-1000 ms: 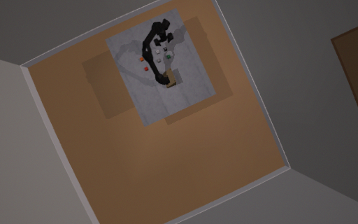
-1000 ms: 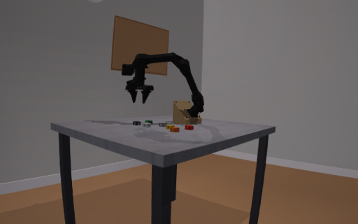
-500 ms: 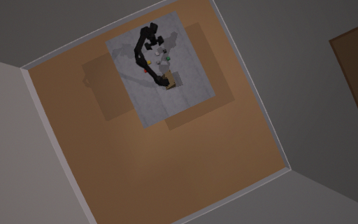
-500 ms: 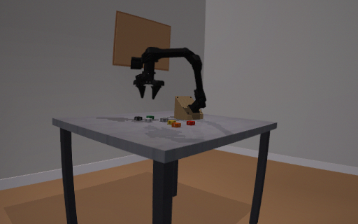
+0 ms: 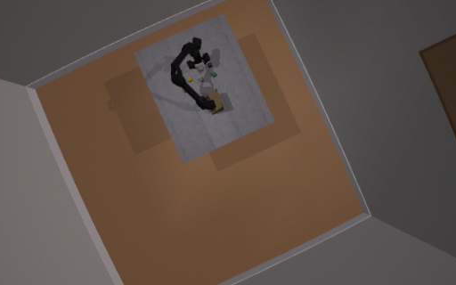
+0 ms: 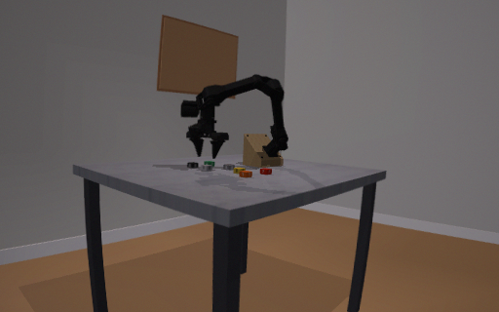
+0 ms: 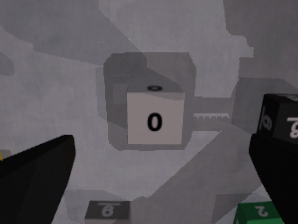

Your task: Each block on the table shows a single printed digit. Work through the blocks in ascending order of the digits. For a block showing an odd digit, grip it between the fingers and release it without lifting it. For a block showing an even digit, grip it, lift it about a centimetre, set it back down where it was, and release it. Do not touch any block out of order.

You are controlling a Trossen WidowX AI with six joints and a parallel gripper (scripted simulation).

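Right now my gripper tip is 4 cm above the white block. Also, from my gripper tip: green block 9 cm to the right, 9 cm behind, 4 cm below; black block 9 cm to the right, 4 cm below; grey block 10 cm behind, 4 cm below, 3 cm to the left.
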